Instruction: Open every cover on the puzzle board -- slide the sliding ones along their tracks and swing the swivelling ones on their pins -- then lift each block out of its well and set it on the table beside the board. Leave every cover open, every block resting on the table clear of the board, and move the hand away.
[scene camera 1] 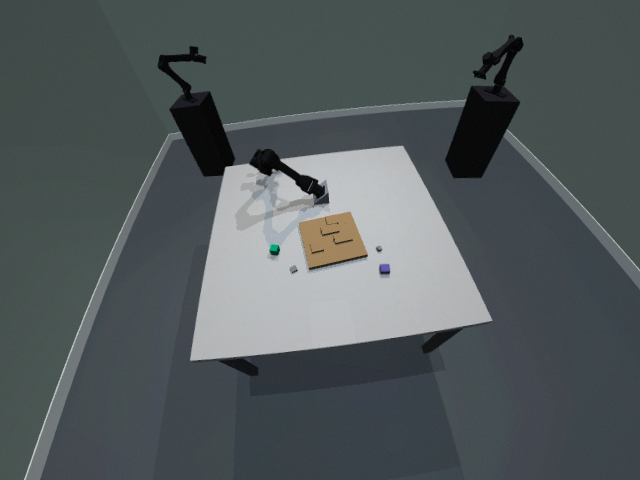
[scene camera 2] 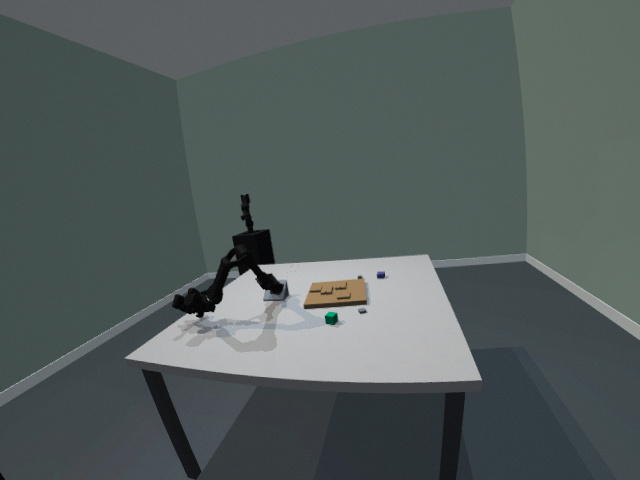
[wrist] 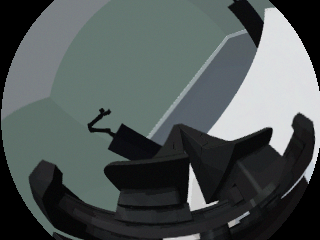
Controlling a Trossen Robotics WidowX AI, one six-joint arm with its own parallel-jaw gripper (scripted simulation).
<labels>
The same spot on a tan puzzle board: point(scene camera 2: 356, 287) is point(scene camera 1: 339, 252).
</labels>
